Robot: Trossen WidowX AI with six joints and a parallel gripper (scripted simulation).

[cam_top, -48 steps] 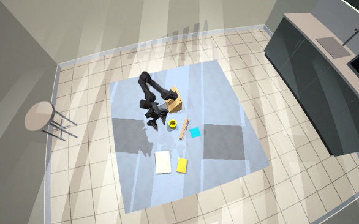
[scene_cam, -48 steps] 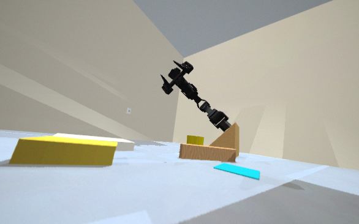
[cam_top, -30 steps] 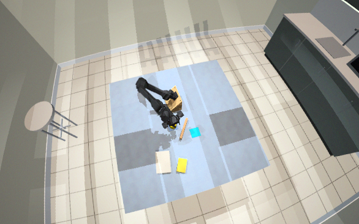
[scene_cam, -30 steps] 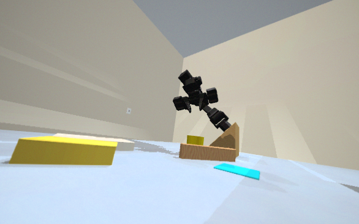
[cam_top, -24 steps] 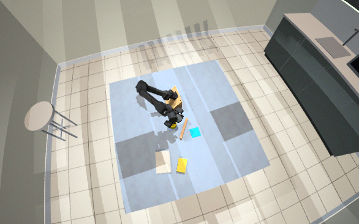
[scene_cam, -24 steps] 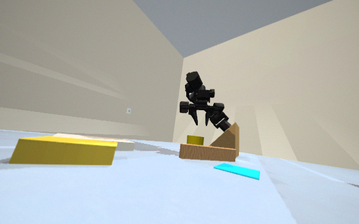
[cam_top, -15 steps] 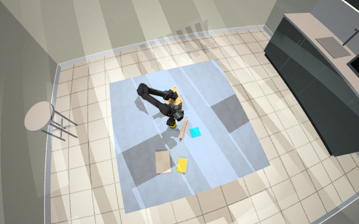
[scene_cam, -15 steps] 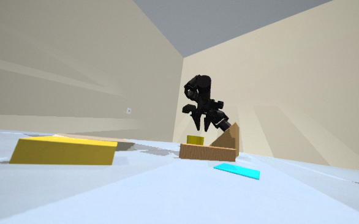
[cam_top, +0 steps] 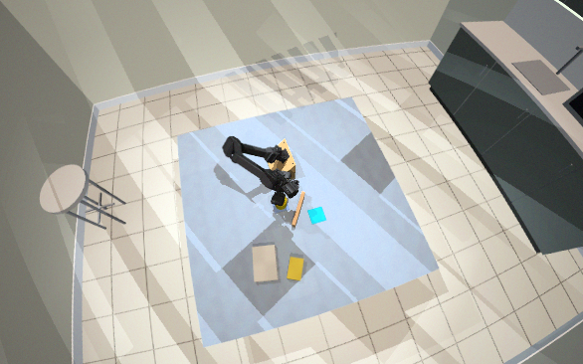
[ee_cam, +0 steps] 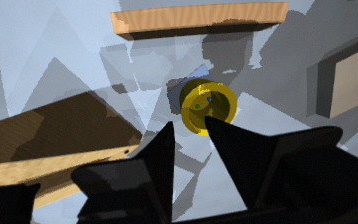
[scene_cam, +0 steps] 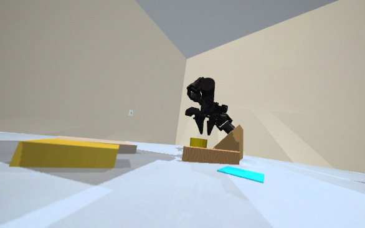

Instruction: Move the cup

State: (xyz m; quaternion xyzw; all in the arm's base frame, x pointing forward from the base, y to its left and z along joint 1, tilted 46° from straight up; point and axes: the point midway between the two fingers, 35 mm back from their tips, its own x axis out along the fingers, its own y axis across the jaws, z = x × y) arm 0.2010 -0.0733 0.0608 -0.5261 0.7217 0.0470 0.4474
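My gripper tip is 6 cm above the yellow cup, 2 cm to the left of it and 2 cm short of it. Also, from my gripper tip: cyan pad 16 cm ahead, 15 cm to the left, 10 cm below; then blue pad 10 cm below, 2 cm to the right, 2 cm ahead; then wooden bar 9 cm ahead, 8 cm below, 6 cm to the left.
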